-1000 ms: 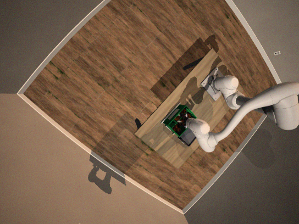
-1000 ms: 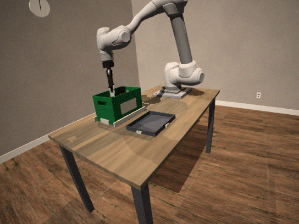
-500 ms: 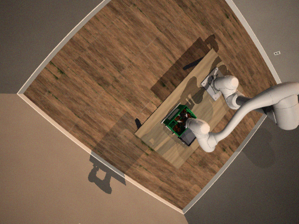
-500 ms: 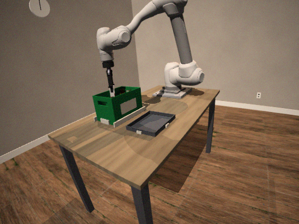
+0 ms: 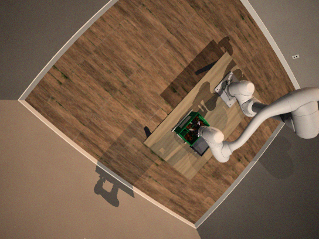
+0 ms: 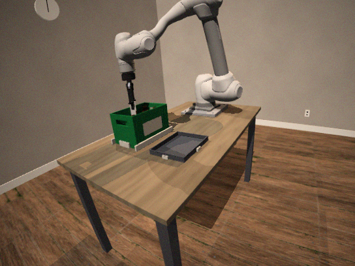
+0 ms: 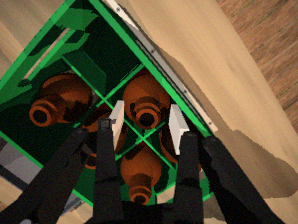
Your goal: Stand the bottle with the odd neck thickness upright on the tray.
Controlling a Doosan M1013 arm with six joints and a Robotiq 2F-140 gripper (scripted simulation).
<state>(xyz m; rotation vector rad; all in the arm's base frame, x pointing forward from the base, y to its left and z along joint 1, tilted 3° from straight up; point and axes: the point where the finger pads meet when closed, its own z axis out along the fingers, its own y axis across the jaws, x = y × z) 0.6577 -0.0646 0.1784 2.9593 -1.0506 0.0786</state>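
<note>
The green crate is 90 mm below my hand, 50 mm to the left of it and 10 mm behind it. From my hand the other things lie so: dark grey tray (320 mm to the left, 160 mm below, 20 mm behind).
</note>
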